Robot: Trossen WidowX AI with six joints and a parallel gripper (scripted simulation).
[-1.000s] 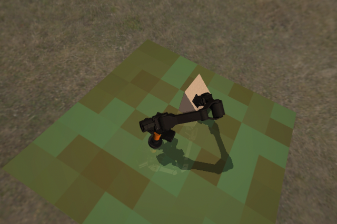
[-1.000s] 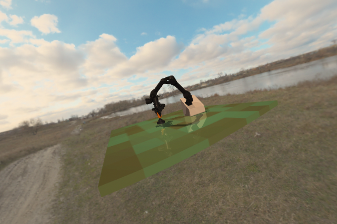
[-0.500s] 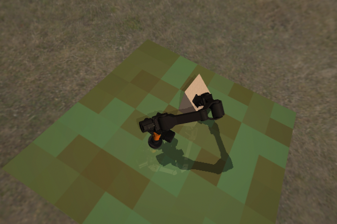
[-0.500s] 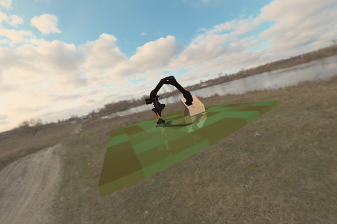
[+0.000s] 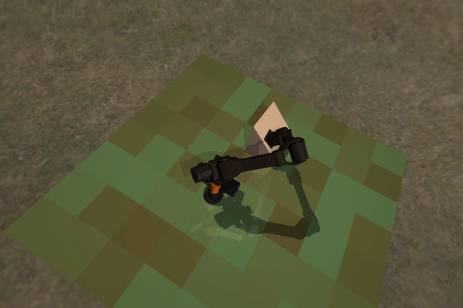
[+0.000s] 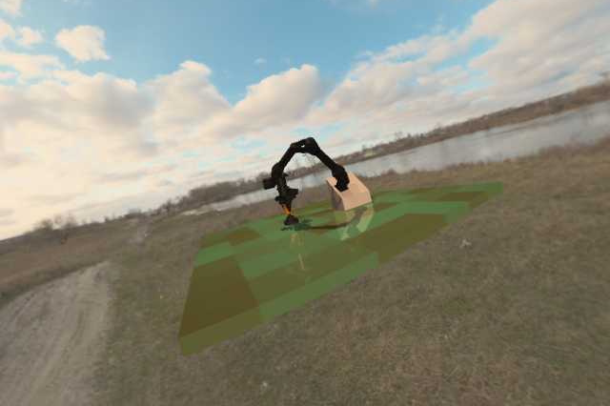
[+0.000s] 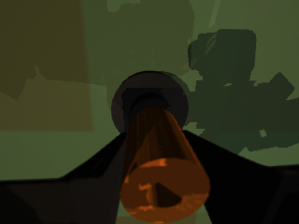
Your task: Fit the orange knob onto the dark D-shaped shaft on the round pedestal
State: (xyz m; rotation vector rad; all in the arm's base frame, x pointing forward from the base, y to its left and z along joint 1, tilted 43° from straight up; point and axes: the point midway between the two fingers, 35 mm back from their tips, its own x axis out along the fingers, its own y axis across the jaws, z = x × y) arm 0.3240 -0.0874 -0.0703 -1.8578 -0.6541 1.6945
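The orange knob lies 20 mm above my gripper tip. The rest, counted from my gripper tip: dark round pedestal (40 mm below).
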